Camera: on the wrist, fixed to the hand. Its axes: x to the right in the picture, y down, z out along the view.
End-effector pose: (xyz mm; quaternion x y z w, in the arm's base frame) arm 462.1 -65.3 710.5 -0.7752 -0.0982 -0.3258 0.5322
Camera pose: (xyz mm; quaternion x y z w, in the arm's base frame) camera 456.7 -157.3 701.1 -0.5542 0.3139 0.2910 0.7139
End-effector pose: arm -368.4 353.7 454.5 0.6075 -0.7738 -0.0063 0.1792
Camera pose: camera -386.6 374.3 543.0 0.0827 0.9770 -0.1588 0.1162
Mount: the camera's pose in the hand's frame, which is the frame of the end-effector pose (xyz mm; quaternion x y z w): 8.0 42.6 -81.9 0.1848 -0.1690 0.6852 0.6839
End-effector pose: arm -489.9 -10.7 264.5 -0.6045 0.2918 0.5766 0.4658
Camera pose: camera -491.7 -99.8 239.0 -0.0300 0.6416 0.7618 0.0845
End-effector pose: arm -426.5 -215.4 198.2 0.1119 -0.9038 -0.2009 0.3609
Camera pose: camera -377.5 -203.2 275.9 -0.5100 -0.7929 0.2580 0.2111
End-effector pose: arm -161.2 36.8 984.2 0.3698 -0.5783 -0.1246 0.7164
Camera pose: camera -94.0 93.2 1014.1 -0.0320 -0.7930 0.4501 0.4093
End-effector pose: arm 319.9 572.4 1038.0 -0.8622 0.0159 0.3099 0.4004
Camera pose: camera 357.3 487.9 1044.5 -0.4524 0.5913 0.6291 0.2235
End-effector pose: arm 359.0 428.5 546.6 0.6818 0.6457 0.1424 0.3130
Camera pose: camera 344.7 457.4 633.5 0.9906 -0.0522 0.0773 0.0996
